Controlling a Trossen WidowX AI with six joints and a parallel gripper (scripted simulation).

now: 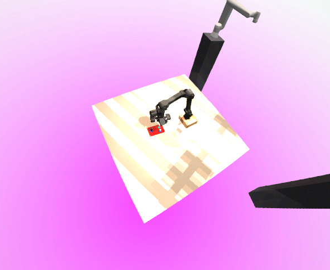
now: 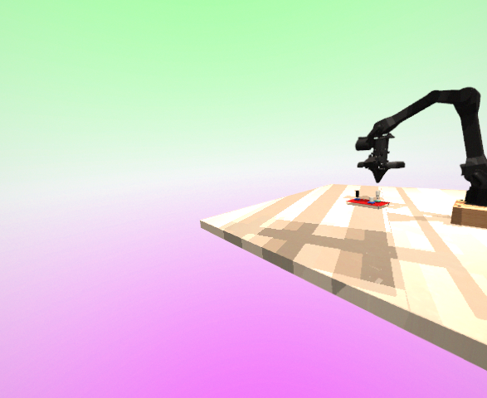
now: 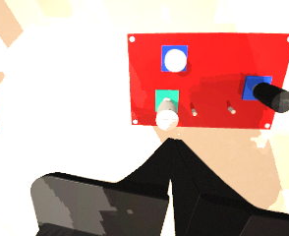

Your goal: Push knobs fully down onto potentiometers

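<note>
Right now my gripper tip is 50 mm above the grey knob. Round my gripper tip: black knob (90 mm ahead, 60 mm below, 20 mm to the left).
</note>
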